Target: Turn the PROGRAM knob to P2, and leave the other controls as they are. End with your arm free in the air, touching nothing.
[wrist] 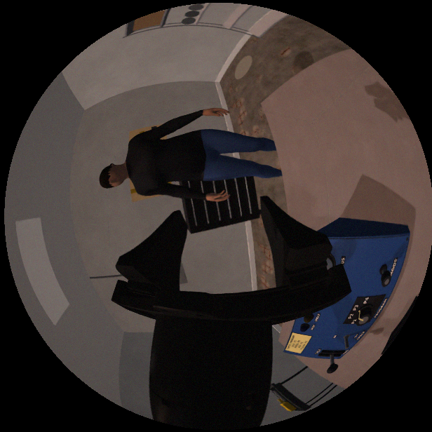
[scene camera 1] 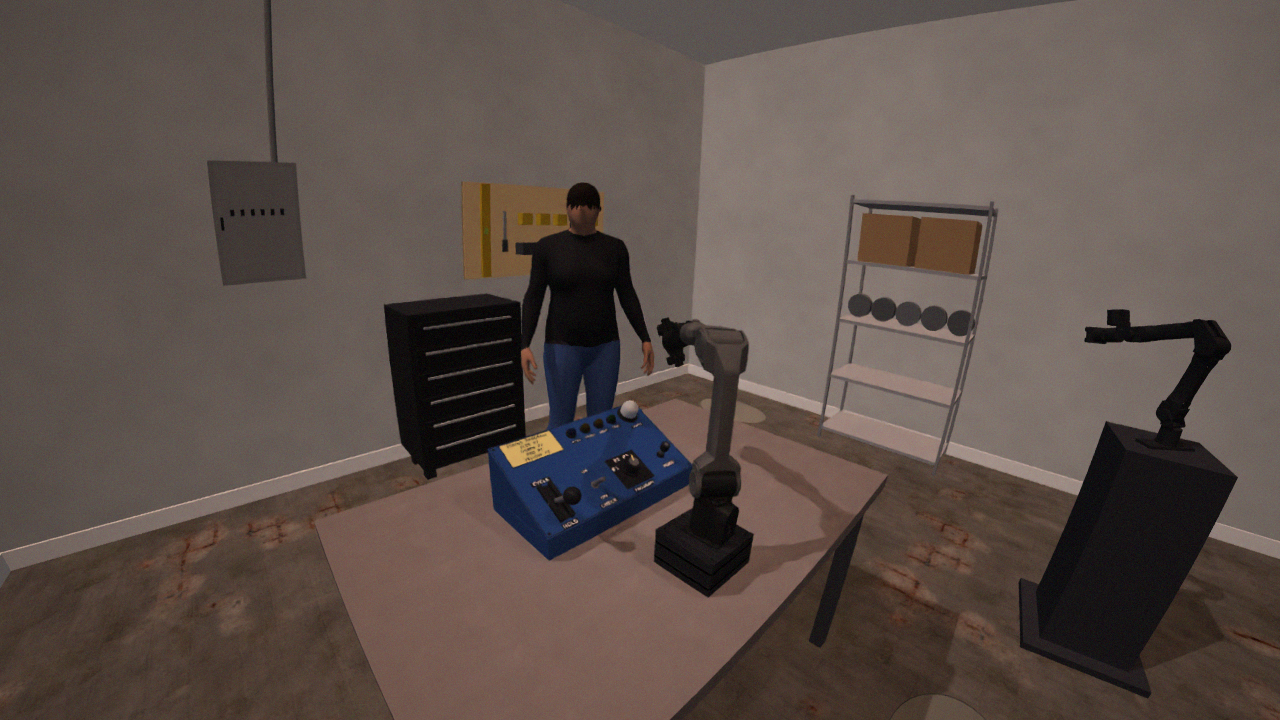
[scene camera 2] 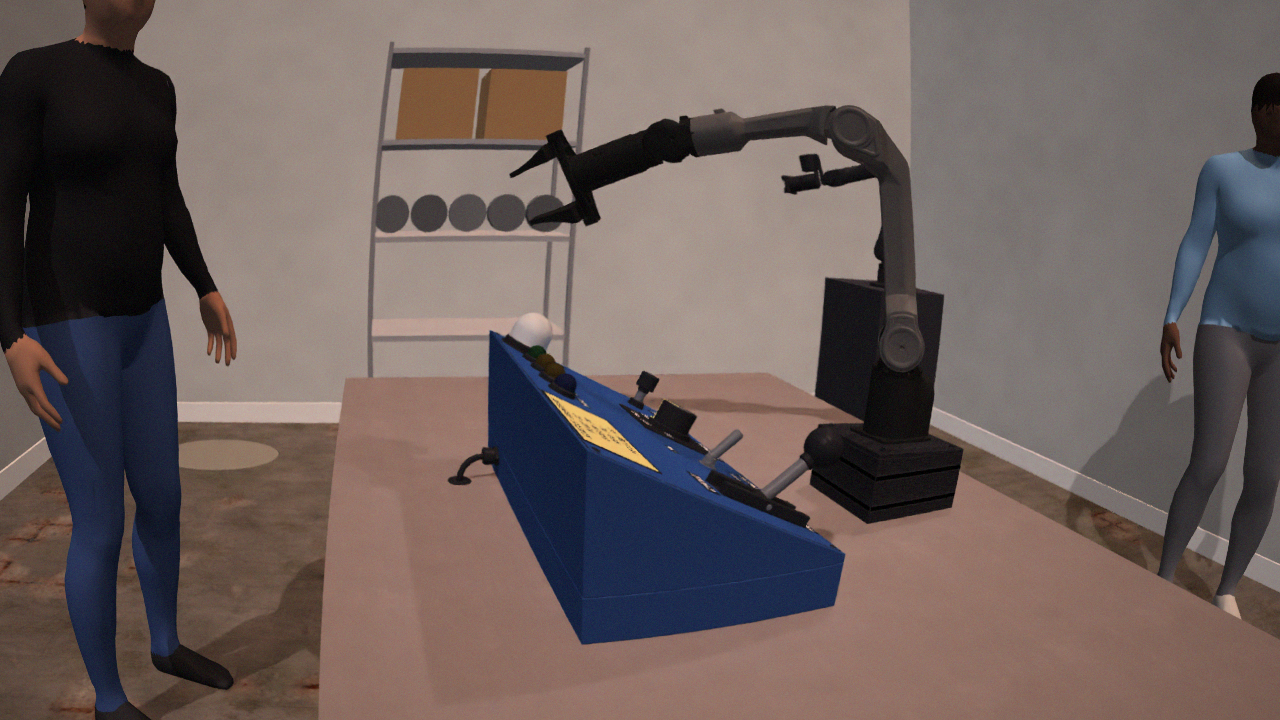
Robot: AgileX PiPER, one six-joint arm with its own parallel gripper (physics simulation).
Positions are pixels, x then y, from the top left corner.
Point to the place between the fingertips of my gripper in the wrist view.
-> At 220,212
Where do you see a black lever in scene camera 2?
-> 823,447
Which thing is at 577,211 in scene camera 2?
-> My gripper.
